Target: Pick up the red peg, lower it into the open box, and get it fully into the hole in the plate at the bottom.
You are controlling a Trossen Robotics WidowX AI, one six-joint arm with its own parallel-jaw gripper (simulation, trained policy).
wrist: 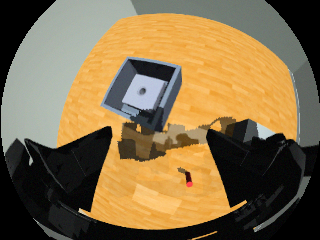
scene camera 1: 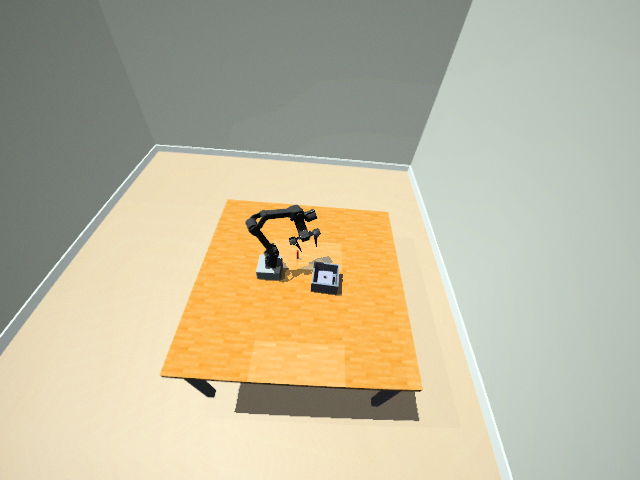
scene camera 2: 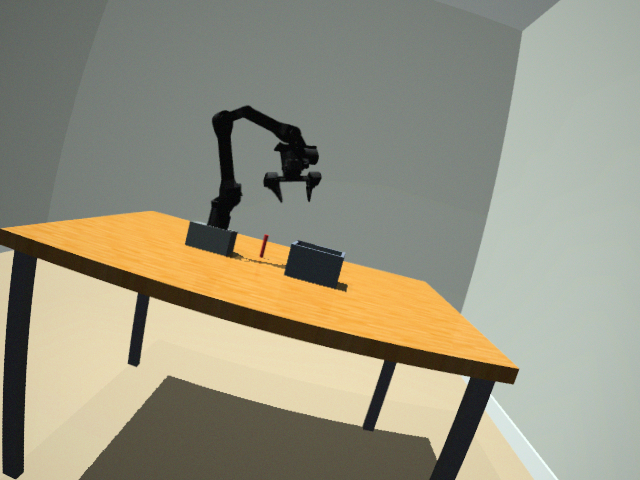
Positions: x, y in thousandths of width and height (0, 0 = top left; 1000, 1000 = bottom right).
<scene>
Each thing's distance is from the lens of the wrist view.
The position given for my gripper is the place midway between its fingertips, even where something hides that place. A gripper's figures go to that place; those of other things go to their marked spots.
my gripper (wrist: 502, 552): 0.10 m
dark box (wrist: 533, 306): 0.30 m
pale plate (wrist: 452, 390): 0.29 m
</scene>
